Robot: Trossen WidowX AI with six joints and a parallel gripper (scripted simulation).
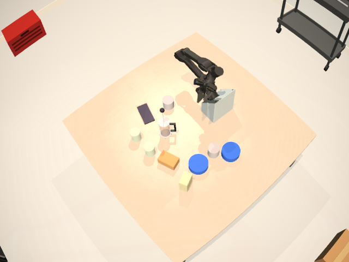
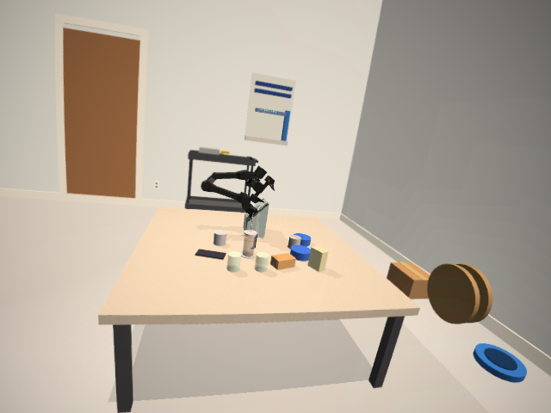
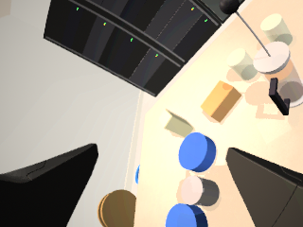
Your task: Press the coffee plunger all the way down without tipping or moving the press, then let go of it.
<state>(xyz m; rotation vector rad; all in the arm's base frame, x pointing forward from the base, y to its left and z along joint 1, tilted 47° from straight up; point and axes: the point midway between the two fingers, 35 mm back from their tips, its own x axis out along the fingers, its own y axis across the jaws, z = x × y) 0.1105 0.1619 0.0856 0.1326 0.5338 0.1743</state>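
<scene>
My gripper tip is now 180 mm short of the coffee press, 170 mm above it and 90 mm to the left of it. From my gripper tip the other things lie so: orange block 290 mm ahead, 270 mm below, 80 mm to the left; yellow block 290 mm ahead, 260 mm to the left, 240 mm below; dark flat slab 300 mm to the right, 290 mm below, 220 mm ahead.
</scene>
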